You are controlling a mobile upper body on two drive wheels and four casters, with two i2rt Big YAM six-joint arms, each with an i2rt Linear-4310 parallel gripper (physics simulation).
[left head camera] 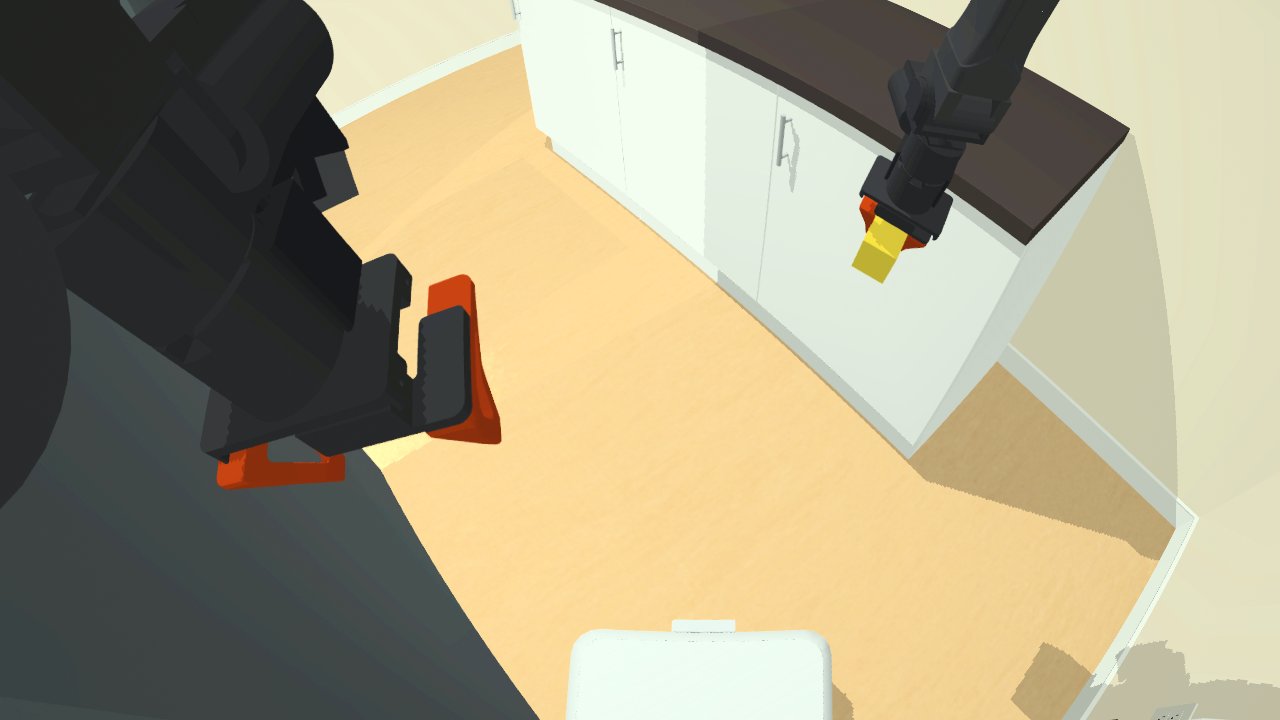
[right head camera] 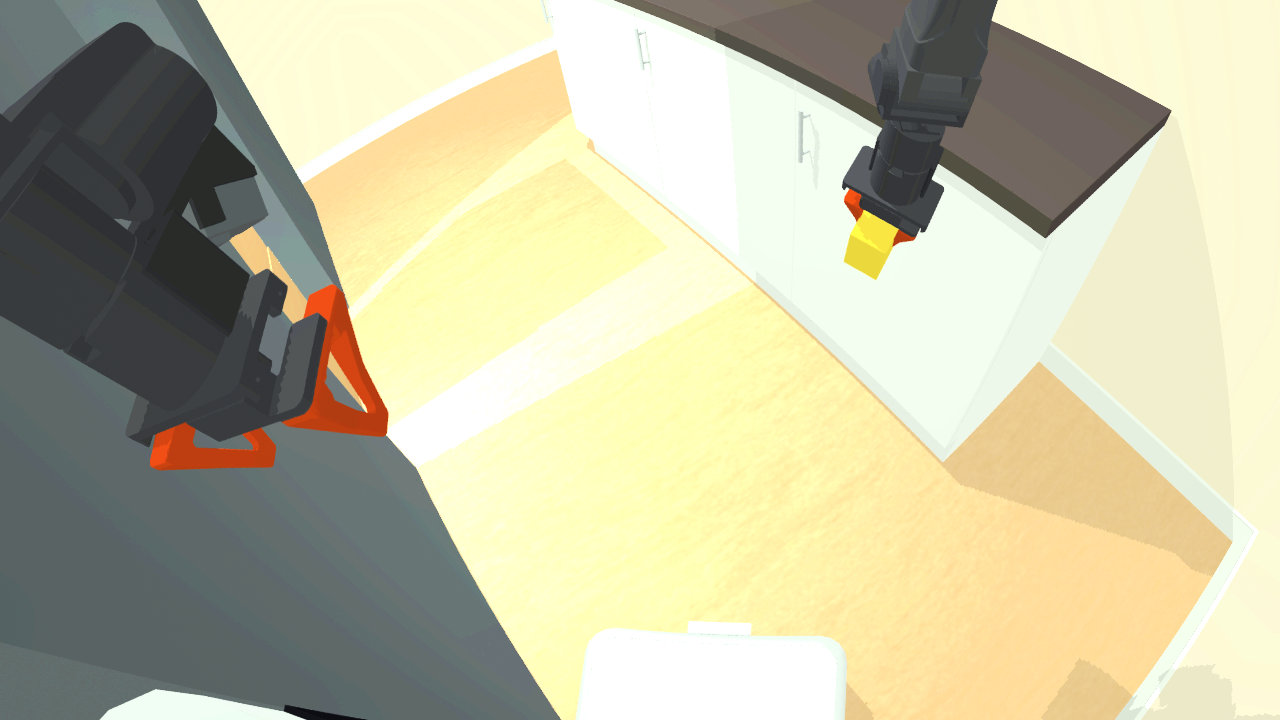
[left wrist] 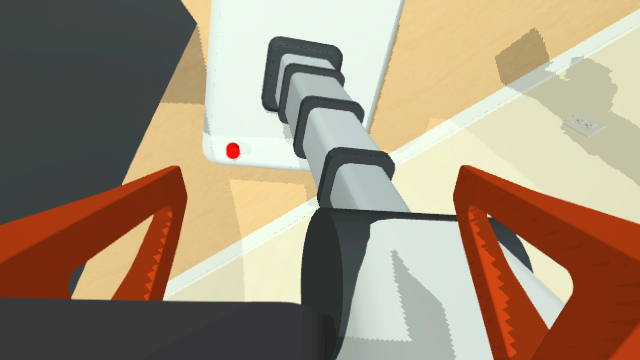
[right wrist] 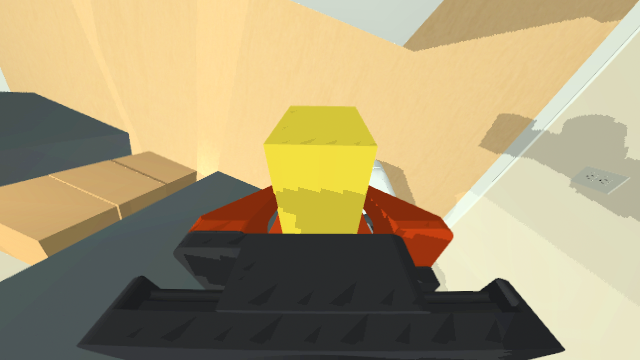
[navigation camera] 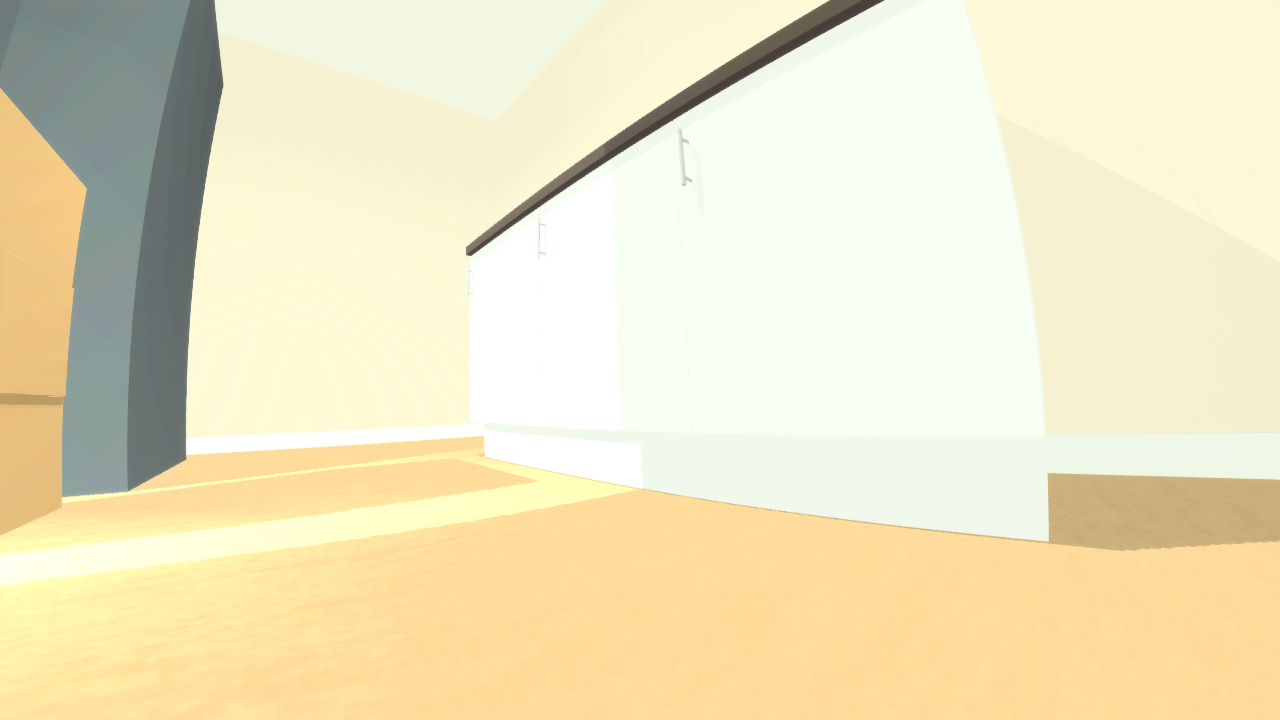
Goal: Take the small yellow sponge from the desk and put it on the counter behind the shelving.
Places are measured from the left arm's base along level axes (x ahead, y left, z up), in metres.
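Pixels of known places: left gripper, fingertip midpoint: (left head camera: pixel 414 452) (right head camera: pixel 324 442) (left wrist: pixel 320 181); right gripper, fingertip midpoint: (left head camera: pixel 883 239) (right head camera: pixel 877 233) (right wrist: pixel 320 180).
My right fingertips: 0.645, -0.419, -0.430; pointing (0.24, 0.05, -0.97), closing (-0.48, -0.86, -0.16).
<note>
Behind a point stands the place of what it marks, as x, y, z.
The small yellow sponge (left head camera: pixel 879 250) @[0.593, -0.395, -0.400] (right head camera: pixel 870 246) @[0.591, -0.399, -0.400] (right wrist: pixel 320 170) @[0.666, -0.440, -0.379] is held in my right gripper (left head camera: pixel 893 229) @[0.645, -0.419, -0.430] (right head camera: pixel 879 223) @[0.645, -0.419, -0.430], which is shut on it. In both head views they appear in front of the white cabinet doors, below the front edge of the dark counter top (left head camera: pixel 1056 152) @[1.013, -0.904, -0.500] (right head camera: pixel 1087 134) @[1.029, -0.917, -0.500]. The counter's dark edge also shows high in the navigation view (navigation camera: pixel 644 120) @[1.281, -0.304, -0.515]. My left gripper (left head camera: pixel 407 452) @[0.224, -0.042, -0.180] (right head camera: pixel 308 438) @[0.224, -0.042, -0.180] (left wrist: pixel 320 181) @[0.224, -0.042, -0.180] is open, with nothing between its fingers, and hangs at the left of the head views beside the dark grey shelving (left head camera: pixel 223 608) @[0.133, 0.151, -0.291] (right head camera: pixel 268 555) @[0.196, 0.204, -0.421].
White cabinets (left head camera: pixel 850 313) @[1.019, -0.558, -1.026] (right head camera: pixel 877 340) @[1.007, -0.568, -1.116] (navigation camera: pixel 832 268) @[0.996, -0.578, -0.983] with bar handles stand under the counter top. Cardboard-coloured boxes (right wrist: pixel 90 195) @[0.956, 0.971, -0.863] (navigation camera: pixel 31 331) @[1.026, 1.024, -1.007] are at the shelving. The robot's white base (left head camera: pixel 702 676) @[0.224, -0.225, -1.150] (right head camera: pixel 711 680) @[0.222, -0.222, -1.150] (left wrist: pixel 245 120) @[-0.152, -0.083, -1.150] shows low in the head views. A wall with an outlet (right wrist: pixel 600 179) @[0.035, -1.152, -1.000] is at the right.
</note>
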